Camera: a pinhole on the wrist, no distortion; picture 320 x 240 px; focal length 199.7 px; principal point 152.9 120.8 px. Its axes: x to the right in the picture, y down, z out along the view. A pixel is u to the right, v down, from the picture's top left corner.
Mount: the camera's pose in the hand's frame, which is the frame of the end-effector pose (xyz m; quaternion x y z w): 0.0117 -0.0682 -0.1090 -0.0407 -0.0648 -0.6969 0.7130
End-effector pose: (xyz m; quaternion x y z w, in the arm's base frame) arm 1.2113 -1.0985 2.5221 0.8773 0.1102 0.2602 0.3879
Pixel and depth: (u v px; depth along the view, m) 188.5 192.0 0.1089
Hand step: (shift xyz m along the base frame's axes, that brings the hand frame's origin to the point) 0.0416 0.0643 -0.0360
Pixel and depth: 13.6 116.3 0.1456
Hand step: 0.0112 -0.0480 0.0290
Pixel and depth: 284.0 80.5 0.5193
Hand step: 0.1597 -0.0997 -0.5376
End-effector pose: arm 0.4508 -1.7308 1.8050 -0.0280 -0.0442 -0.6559 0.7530
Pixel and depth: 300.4 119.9 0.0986
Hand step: -0.1231 -0.0265 -0.0017
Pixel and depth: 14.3 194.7 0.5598
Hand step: 0.4144 -0.0930 0.4169
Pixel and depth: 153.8 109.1 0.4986
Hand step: -0.0134 0.0735 0.3775
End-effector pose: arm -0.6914 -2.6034 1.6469 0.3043 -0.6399 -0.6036 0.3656
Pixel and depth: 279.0 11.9 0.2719
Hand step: -0.0831 0.2005 -0.2154
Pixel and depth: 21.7 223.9 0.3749
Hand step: -0.2830 -0.0078 0.2524
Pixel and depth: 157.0 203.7 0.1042
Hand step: -0.0273 -0.0496 -0.0483
